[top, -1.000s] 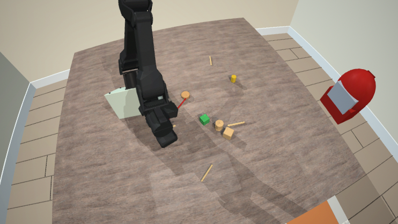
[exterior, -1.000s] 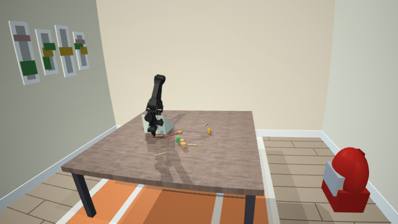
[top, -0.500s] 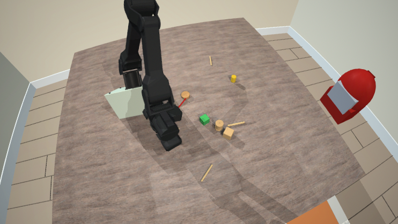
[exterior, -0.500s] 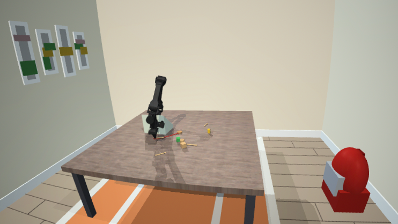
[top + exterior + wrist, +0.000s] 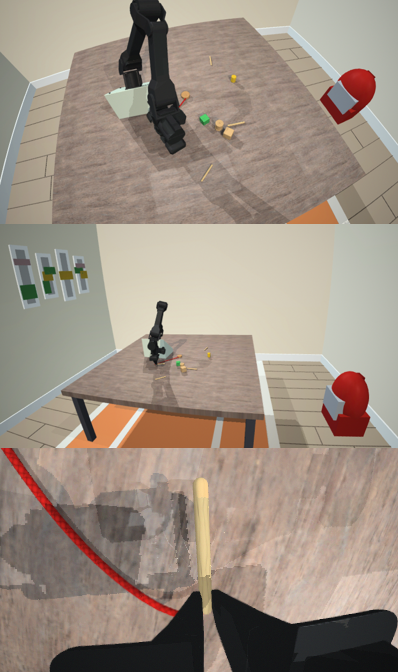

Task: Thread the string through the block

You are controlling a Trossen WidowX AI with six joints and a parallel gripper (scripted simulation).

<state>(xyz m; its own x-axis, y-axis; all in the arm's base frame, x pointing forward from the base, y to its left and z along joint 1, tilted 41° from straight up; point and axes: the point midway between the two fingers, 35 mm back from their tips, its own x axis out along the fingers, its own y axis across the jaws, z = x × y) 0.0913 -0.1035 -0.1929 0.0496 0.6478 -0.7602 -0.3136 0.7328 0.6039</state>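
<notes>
My gripper tip is 160 mm short of the green block, 50 mm to the right of it and 10 mm above it. Also, from my gripper tip: wooden cylinder 210 mm ahead; wooden cube 240 mm ahead, 40 mm to the right; thin wooden stick 10 mm ahead.
</notes>
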